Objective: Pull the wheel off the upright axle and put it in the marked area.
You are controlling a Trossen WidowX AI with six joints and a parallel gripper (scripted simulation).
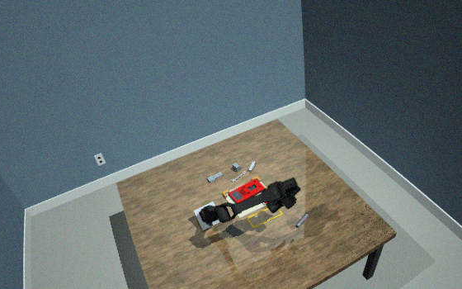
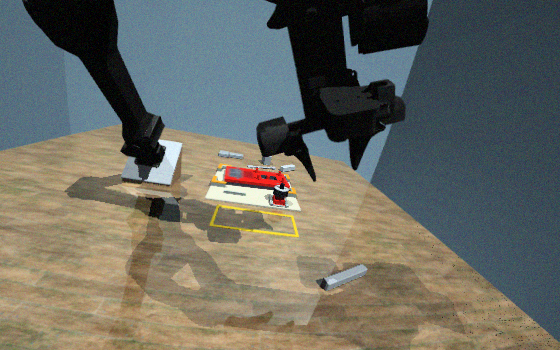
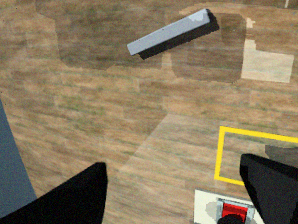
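My gripper tip is now 21 cm to the right of the wheel, 14 cm above it and 3 cm past it. Also, from my gripper tip: grey bar (17 cm below, 7 cm ahead, 4 cm to the right).
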